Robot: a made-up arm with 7 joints. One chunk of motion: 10 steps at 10 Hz.
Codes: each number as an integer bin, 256 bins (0 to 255) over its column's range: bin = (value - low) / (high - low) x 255, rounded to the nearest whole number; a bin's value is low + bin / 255 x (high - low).
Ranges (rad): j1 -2..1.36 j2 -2.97..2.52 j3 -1.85..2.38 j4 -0.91..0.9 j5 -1.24..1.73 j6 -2.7..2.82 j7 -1.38..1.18
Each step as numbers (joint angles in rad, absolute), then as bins.
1 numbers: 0.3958 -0.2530 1.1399 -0.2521 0.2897 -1.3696 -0.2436
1 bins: 182 126 180 93 131 61 113
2 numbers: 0.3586 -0.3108 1.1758 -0.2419 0.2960 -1.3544 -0.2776
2 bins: 179 124 182 94 132 62 110
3 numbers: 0.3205 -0.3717 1.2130 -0.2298 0.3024 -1.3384 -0.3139
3 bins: 176 121 185 96 132 63 106
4 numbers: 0.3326 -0.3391 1.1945 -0.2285 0.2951 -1.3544 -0.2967
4 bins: 177 122 184 96 132 62 108
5 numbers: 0.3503 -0.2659 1.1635 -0.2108 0.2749 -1.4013 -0.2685
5 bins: 178 126 182 99 130 60 111
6 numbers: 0.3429 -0.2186 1.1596 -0.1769 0.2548 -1.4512 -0.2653
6 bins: 178 128 181 103 128 58 111
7 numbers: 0.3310 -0.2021 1.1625 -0.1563 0.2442 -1.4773 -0.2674
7 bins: 177 129 182 106 127 56 111
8 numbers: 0.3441 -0.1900 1.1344 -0.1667 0.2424 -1.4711 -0.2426
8 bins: 178 129 180 105 127 57 113
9 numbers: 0.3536 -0.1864 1.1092 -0.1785 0.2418 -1.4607 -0.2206
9 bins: 179 129 178 103 127 57 115
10 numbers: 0.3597 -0.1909 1.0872 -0.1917 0.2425 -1.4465 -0.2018
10 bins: 179 129 177 101 127 58 117
